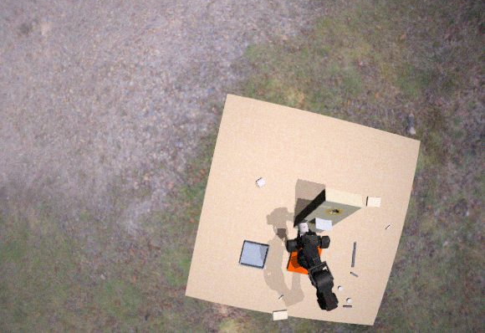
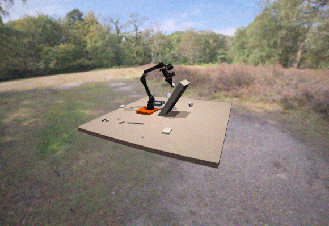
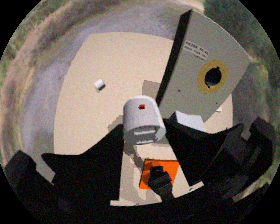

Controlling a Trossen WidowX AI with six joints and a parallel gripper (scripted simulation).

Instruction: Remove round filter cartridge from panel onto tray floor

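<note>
Now: gripper tip 280 mm above the grey-blue square tray, 260 mm past it and 200 mm to the right of it. Round my gripper tip: round filter cartridge right at my gripper tip.
</note>
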